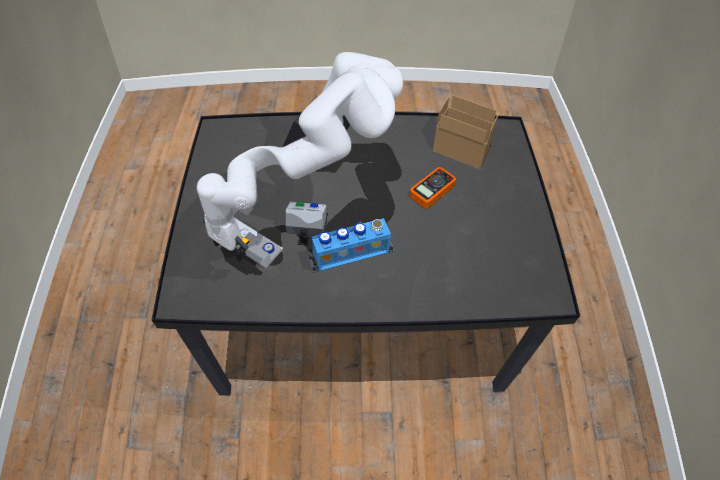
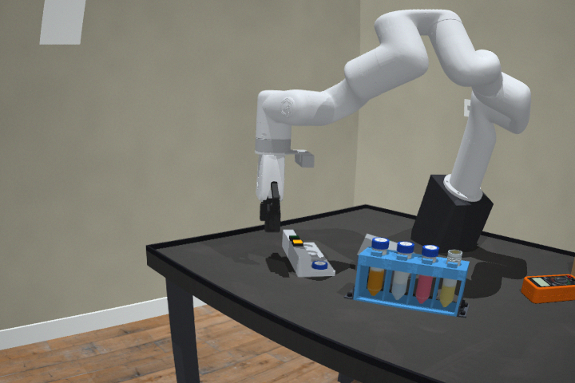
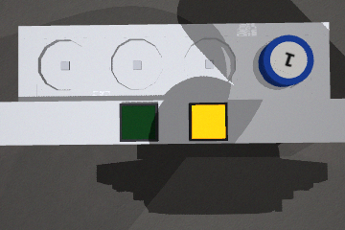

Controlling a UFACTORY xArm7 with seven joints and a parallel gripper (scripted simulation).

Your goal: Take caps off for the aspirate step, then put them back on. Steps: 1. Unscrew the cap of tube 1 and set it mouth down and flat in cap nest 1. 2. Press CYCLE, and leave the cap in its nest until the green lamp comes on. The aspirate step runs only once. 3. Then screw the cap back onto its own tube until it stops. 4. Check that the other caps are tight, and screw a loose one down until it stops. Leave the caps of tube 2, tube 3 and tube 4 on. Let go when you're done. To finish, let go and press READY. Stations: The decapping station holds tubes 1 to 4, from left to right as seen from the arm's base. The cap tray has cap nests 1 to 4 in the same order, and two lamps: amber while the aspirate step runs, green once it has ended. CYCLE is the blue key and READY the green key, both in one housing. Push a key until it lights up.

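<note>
The cap 1 is 50 mm behind my hand, 110 mm to the left of it and 90 mm below it. Round my hand: grey key housing 140 mm behind, 230 mm to the left, 50 mm below.
</note>
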